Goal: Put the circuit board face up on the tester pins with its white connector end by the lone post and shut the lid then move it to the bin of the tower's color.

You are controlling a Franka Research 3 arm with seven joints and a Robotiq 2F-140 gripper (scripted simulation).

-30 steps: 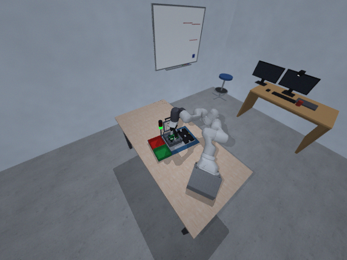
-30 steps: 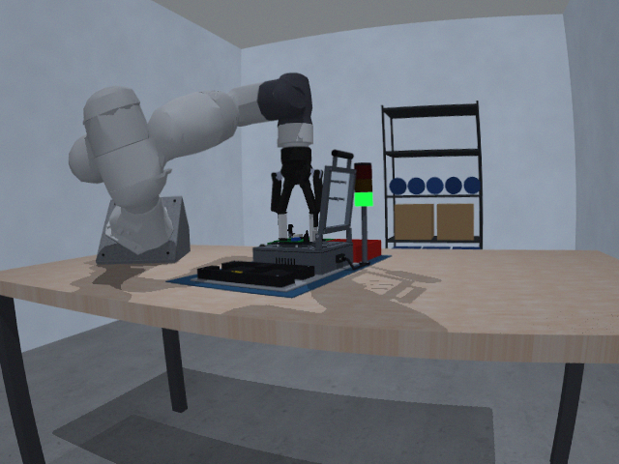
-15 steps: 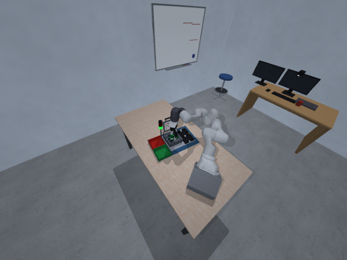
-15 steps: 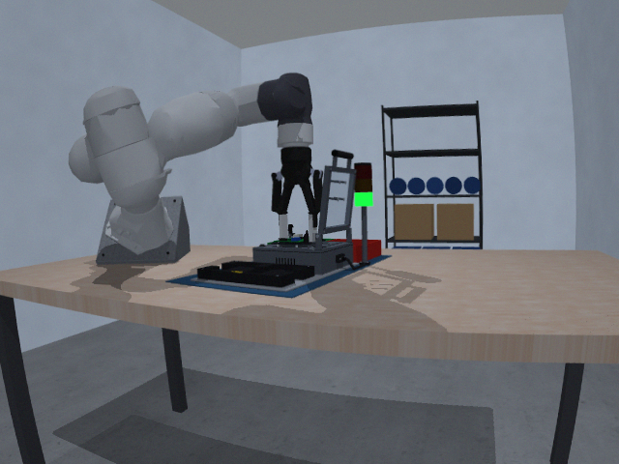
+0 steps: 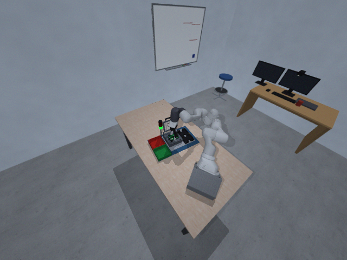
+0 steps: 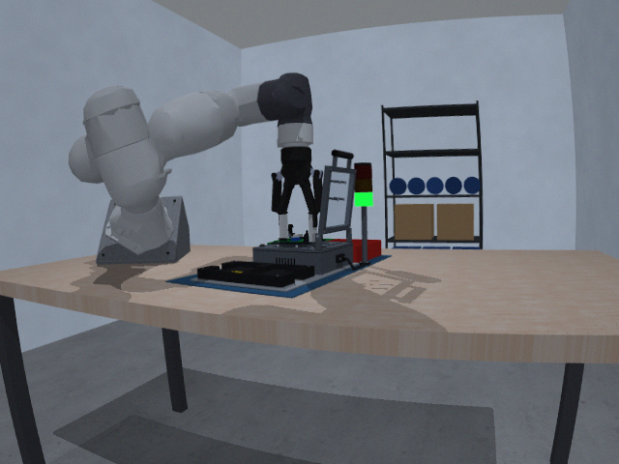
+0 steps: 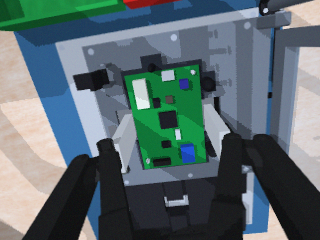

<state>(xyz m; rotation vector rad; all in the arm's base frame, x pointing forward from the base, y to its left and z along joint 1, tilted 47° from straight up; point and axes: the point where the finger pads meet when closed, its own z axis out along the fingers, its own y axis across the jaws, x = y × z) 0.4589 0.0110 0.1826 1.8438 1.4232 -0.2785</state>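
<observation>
Right now my hand is 2 cm above the green circuit board. Round my hand: tester plate: 1 cm ahead, 2 cm below; then tester lid: 11 cm ahead, 4 cm to the right, 9 cm above; then black latch hook: 4 cm behind, 8 cm to the left, 1 cm below.
</observation>
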